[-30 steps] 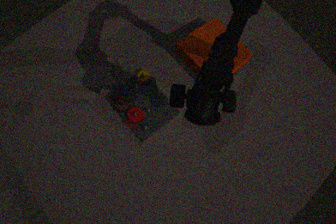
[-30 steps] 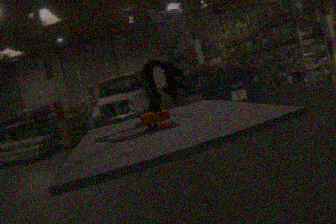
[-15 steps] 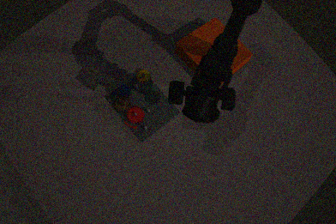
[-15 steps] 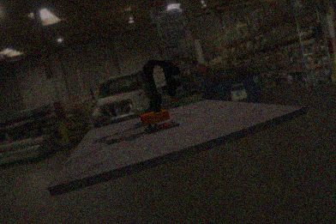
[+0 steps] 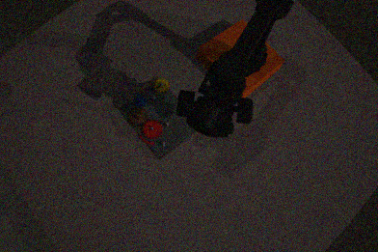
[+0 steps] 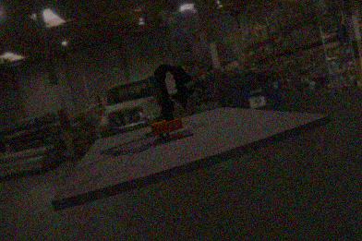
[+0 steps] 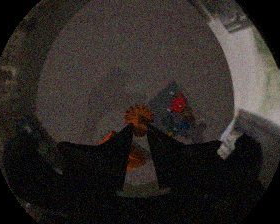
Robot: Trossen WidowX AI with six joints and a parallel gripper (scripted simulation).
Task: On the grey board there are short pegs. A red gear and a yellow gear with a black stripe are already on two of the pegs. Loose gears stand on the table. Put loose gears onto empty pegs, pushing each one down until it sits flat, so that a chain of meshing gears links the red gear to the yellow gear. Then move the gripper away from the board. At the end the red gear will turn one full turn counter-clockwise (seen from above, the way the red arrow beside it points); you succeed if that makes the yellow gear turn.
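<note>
Right now my gripper tip is 19 cm to the left of the blue gear, 13 cm above it and 12 cm short of it. From my gripper tip the other things lie so: brown gear: 15 cm to the right, 15 cm ahead, 13 cm below; orange gear: 1 cm below; red gear: 14 cm below, 13 cm ahead, 9 cm to the right.
</note>
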